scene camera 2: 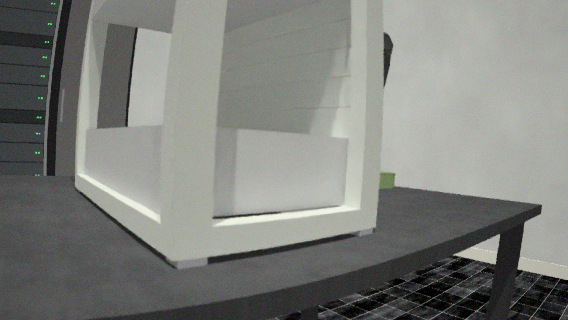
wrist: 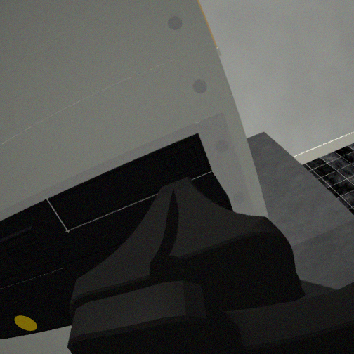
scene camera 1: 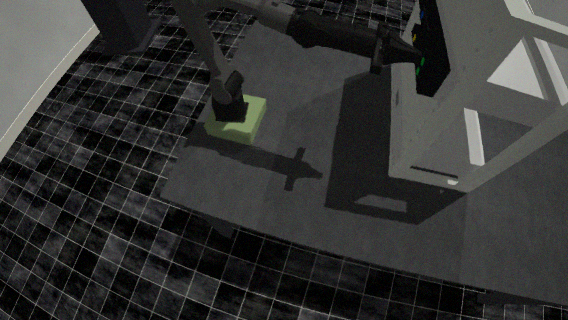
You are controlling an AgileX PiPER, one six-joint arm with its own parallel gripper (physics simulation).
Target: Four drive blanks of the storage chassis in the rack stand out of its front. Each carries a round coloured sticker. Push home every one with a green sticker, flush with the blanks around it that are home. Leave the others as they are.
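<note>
The chassis's black front (scene camera 1: 434,75) (wrist: 125,195) sits in the pale rack (scene camera 1: 470,65) (scene camera 2: 195,125) (wrist: 100,75). In scene camera 1, two green stickers, an upper one (scene camera 1: 422,61) and a lower one (scene camera 1: 418,71), show low on this front. A yellow sticker (scene camera 1: 414,37) (wrist: 25,323) and a blue sticker (scene camera 1: 421,15) mark other blanks. My gripper (scene camera 1: 419,55) (wrist: 182,199) is shut, its fingers together and empty. Its tips are at the front by the upper green sticker; contact cannot be told. In the wrist view the gripper covers the area where green stickers would show. How far the blanks stand out is unclear.
The arm's base stands on a green block (scene camera 1: 257,112) (scene camera 2: 387,180) on the grey table (scene camera 1: 250,200) (scene camera 2: 450,205). The rack's solid front panel borders the black opening above and at the right in the wrist view. Cabinets with green lights (scene camera 2: 22,85) stand at the left in scene camera 2.
</note>
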